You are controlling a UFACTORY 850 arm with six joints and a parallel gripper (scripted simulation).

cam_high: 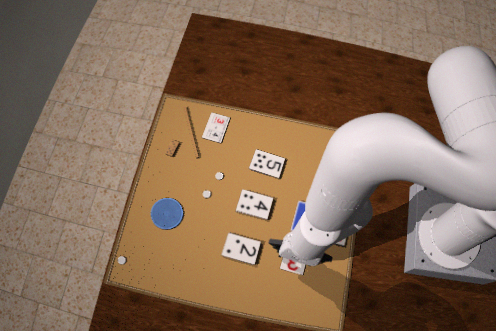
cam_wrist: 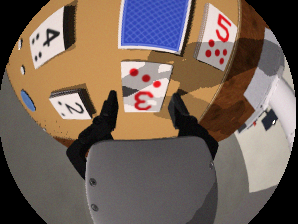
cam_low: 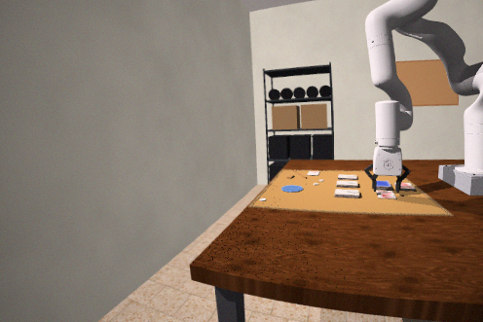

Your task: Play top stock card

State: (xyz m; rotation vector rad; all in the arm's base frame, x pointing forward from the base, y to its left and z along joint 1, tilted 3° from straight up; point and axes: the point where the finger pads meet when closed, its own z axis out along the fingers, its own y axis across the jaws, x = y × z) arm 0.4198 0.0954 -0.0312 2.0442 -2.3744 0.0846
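Now: the blue-backed card 30 mm below my hand. The rest, counted from my hand: tan card cloth 160 mm ahead, 120 mm to the right, 40 mm below.
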